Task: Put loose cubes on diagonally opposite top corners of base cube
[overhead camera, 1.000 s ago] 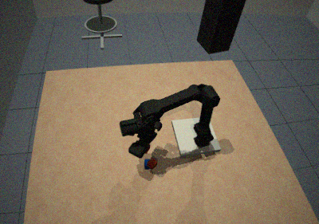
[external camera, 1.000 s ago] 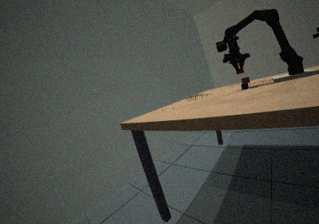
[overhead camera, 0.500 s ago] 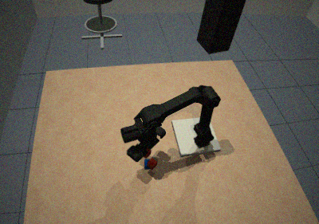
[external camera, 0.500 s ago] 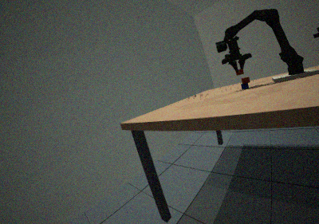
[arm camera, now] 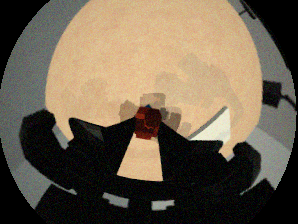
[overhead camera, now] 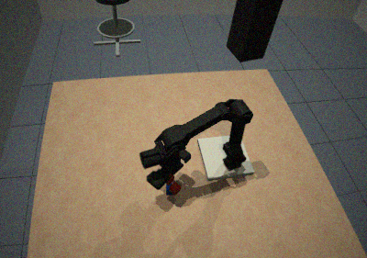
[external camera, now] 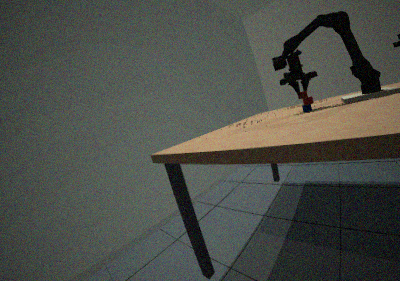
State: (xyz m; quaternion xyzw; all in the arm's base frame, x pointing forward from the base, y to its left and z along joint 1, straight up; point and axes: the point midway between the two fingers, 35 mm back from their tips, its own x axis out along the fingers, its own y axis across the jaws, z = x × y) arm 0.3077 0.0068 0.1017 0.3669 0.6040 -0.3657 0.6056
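My gripper tip is 7 cm above the blue base cube, 2 cm to the right of it and 1 cm past it.
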